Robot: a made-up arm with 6 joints.
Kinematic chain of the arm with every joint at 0, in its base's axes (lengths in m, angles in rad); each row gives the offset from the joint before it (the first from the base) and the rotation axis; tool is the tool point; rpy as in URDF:
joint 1: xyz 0 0 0.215 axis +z
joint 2: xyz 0 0 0 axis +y
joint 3: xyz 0.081 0 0.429 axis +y
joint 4: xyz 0.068 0 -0.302 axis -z
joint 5: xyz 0 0 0 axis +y
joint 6: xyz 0.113 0 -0.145 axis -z
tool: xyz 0 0 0 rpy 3.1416 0 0
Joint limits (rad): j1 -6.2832..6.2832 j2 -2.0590..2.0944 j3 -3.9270..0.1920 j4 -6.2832..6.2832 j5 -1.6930..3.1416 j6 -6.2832..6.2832
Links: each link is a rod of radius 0.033 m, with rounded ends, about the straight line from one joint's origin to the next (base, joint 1, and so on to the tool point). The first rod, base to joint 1, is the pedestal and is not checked.
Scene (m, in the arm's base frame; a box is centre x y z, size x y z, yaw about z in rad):
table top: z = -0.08
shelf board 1: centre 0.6 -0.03 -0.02 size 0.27 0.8 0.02 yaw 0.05
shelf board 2: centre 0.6 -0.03 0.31 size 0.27 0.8 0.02 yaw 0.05
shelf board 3: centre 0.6 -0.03 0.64 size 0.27 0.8 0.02 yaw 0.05
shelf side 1: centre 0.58 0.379 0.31 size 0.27 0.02 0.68 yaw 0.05
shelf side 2: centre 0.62 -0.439 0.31 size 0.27 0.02 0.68 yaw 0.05
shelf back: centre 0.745 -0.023 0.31 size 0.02 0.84 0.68 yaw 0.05
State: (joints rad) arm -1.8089 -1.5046 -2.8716 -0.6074 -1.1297 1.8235
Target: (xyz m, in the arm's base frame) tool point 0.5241 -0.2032 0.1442
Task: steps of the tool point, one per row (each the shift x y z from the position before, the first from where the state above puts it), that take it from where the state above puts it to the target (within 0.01 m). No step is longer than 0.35 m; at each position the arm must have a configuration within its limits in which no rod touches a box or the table.
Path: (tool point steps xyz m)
1: -0.0569 -0.0132 0.3120
2: -0.0590 -0.1643 0.2670
3: -0.0195 -0.2716 0.1496
4: 0.0383 -0.2952 -0.0047
5: 0.0803 -0.2278 -0.1469
6: 0.0809 -0.0998 -0.2325
7: 0.0374 0.0359 -0.2379
8: -0.0281 0.1283 -0.1697
9: 0.0857 -0.0073 -0.0066
10: 0.0908 0.0161 0.0066

